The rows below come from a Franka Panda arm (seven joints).
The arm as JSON. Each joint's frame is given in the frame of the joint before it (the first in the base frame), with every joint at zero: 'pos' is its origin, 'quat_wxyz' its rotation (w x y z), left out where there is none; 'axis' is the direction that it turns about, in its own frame. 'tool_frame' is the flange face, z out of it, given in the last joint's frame.
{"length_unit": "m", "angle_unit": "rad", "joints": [
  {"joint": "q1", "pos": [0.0, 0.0, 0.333], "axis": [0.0, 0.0, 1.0]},
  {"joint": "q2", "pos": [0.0, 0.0, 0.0], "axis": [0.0, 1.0, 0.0]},
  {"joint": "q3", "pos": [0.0, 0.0, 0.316], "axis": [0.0, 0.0, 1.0]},
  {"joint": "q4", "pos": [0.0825, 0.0, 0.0], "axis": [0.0, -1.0, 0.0]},
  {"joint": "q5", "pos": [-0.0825, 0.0, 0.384], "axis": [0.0, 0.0, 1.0]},
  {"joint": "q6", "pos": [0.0, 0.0, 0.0], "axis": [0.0, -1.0, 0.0]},
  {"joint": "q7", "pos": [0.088, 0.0, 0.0], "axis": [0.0, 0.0, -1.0]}
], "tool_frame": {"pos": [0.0, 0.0, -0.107], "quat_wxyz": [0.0, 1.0, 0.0, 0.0]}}
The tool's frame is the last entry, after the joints.
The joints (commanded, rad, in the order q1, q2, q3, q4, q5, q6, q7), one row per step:
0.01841 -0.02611 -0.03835 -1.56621 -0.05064 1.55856 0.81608
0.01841 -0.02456 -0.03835 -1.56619 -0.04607 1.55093 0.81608
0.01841 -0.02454 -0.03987 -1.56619 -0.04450 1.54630 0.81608
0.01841 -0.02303 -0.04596 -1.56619 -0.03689 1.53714 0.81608
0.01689 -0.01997 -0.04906 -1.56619 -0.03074 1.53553 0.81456
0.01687 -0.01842 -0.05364 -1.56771 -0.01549 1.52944 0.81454
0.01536 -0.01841 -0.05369 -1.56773 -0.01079 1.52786 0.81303
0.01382 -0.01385 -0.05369 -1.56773 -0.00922 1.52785 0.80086
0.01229 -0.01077 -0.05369 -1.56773 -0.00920 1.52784 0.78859
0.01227 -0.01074 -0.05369 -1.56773 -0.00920 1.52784 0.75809
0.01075 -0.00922 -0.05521 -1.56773 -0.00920 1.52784 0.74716
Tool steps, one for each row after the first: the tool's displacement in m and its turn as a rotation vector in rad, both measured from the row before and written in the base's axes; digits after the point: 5 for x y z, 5 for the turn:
-0.00032 0.00049 -0.00154 0.00470 0.00906 -0.00022
-0.00051 -0.00068 -0.00043 0.00171 0.00461 -0.00168
-0.00061 -0.00252 -0.00166 0.00796 0.01048 -0.00624
0.00068 -0.00184 -0.00183 0.00622 0.00453 -0.00299
-0.00026 -0.00083 -0.00212 0.01556 0.00863 -0.00436
-0.00018 -0.00032 -0.00016 0.00479 0.00145 0.00003
0.00133 -0.00065 -0.00248 0.00180 0.00461 0.01066
0.00087 -0.00082 -0.00168 0.00032 0.00318 0.01074
0.00001 -0.00001 -0.00002 0.00090 0.00026 0.03047
0.00037 -0.00166 -0.00083 0.00033 0.00160 0.00788

